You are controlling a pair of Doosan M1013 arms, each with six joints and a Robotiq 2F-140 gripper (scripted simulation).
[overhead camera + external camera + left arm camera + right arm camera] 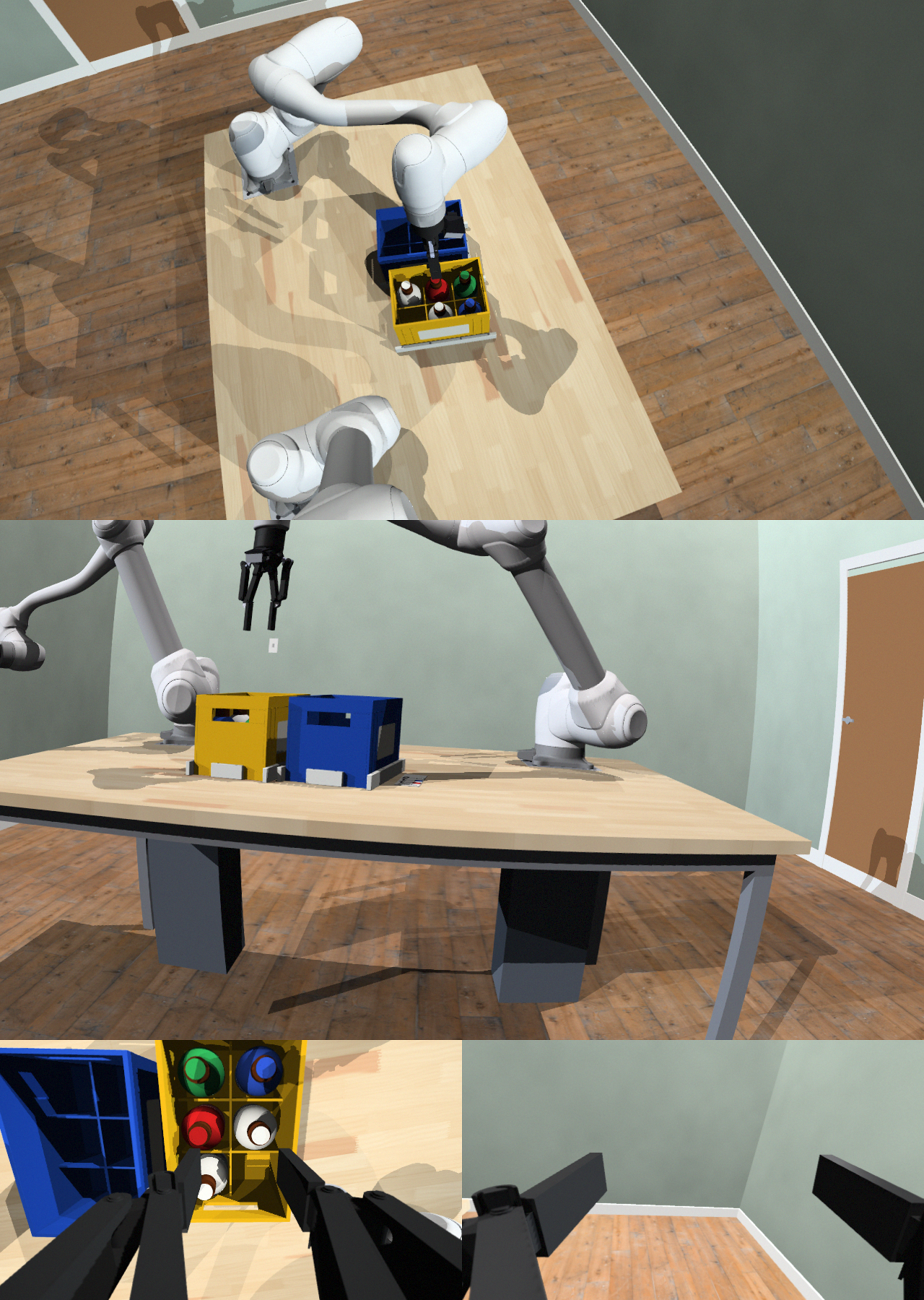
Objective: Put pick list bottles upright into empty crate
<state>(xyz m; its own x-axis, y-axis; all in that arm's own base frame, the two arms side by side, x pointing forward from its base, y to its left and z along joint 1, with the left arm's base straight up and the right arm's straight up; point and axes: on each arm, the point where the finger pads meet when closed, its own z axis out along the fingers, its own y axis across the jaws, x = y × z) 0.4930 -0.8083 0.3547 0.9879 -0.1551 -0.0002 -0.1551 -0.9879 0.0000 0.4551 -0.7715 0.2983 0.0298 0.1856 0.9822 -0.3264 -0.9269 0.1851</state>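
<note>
Now: left hand 27 cm above the red bottle and 5 cm to the right of it. The rest, counted from my left hand: green bottle (27 cm below, 9 cm ahead, 4 cm to the left); blue bottle (27 cm below, 8 cm ahead, 5 cm to the right); yellow crate (27 cm below).
</note>
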